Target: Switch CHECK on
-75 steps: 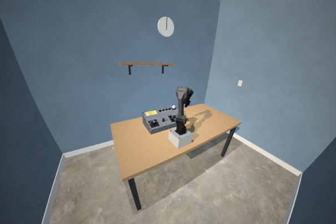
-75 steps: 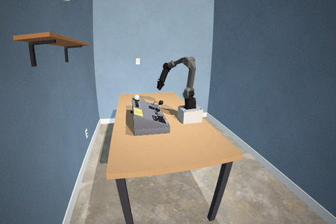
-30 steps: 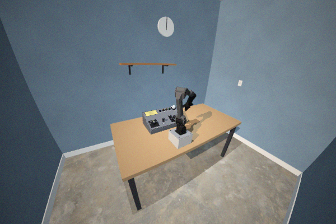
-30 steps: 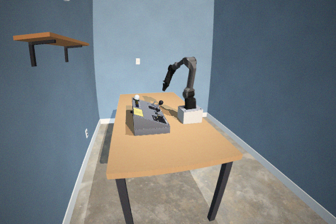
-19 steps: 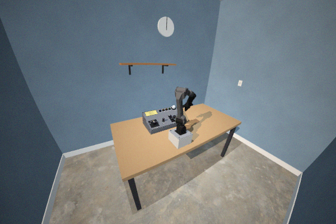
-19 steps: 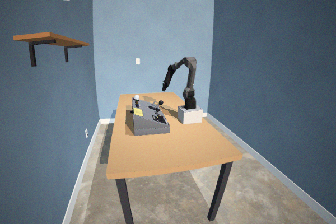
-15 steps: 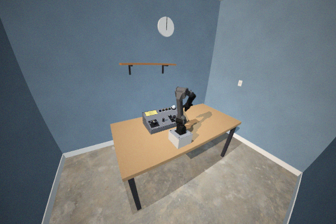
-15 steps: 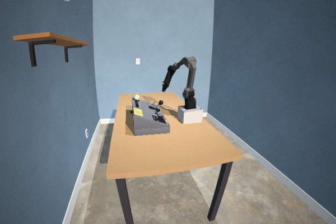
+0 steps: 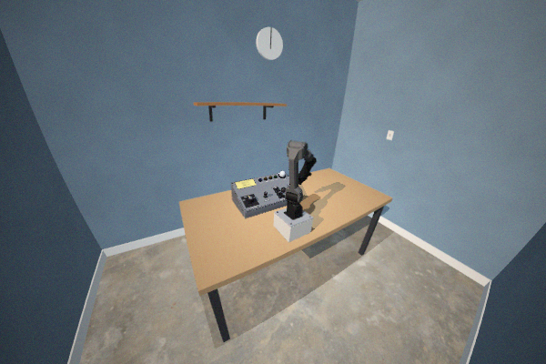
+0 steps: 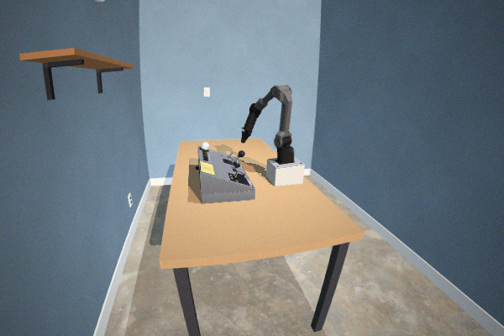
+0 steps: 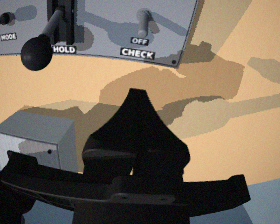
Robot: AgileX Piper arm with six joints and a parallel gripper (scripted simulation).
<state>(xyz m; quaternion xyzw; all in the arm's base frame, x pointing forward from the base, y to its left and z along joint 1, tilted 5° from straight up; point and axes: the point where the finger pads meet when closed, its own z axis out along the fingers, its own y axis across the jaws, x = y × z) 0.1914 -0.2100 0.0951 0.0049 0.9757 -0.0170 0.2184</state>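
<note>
Right now my hand is 8 cm short of the check toggle and 8 cm above it. From my hand the other things lie so: cycle lever: 6 cm ahead, 12 cm to the left, 7 cm below; then grey console: 12 cm ahead, 18 cm to the left, 10 cm below; then mode toggle: 9 cm ahead, 24 cm to the left, 8 cm below.
</note>
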